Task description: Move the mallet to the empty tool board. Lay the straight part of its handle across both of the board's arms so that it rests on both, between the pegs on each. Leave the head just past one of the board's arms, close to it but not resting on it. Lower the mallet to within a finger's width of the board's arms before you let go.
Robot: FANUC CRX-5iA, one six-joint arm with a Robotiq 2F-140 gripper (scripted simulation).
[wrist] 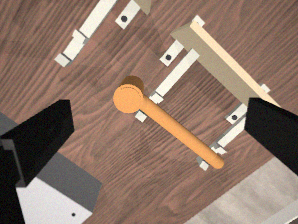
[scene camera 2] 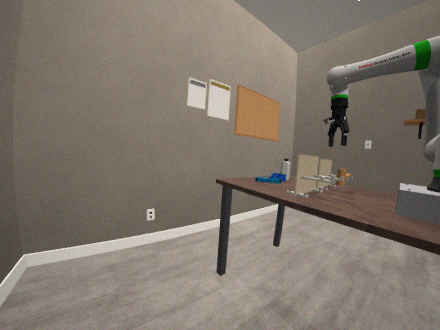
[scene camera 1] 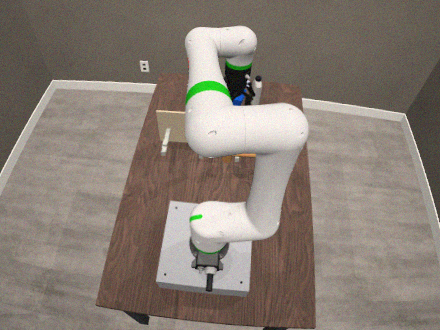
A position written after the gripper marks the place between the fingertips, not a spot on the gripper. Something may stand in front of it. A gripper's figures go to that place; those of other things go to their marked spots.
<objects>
The gripper (wrist: 159, 114) is 0.15 m from the lens. An orange wooden mallet (wrist: 129, 97) is 0.29 m from the lens.
</objects>
